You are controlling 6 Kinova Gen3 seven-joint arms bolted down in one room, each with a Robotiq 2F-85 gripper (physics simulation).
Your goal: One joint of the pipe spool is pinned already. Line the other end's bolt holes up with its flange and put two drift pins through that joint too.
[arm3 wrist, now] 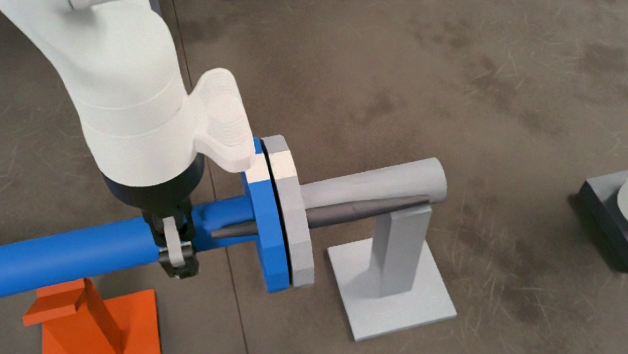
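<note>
The blue pipe crosses the left side and ends in a blue flange. A grey flange on a grey pipe stub faces it across a thin dark gap. Pale marks on both rims sit side by side. A dark drift pin passes through both flanges, its thin tip on the blue side and its long tail beside the stub. No gripper holds its tail. A second pin does not show. Another arm's gripper, number unclear, is at the blue pipe; its finger opening is hidden. Arm3's own gripper does not show.
An orange stand is under the blue pipe at lower left. A grey stand supports the stub. The white arm reaches down from upper left, close to the blue flange. A dark-sided base is at the right edge.
</note>
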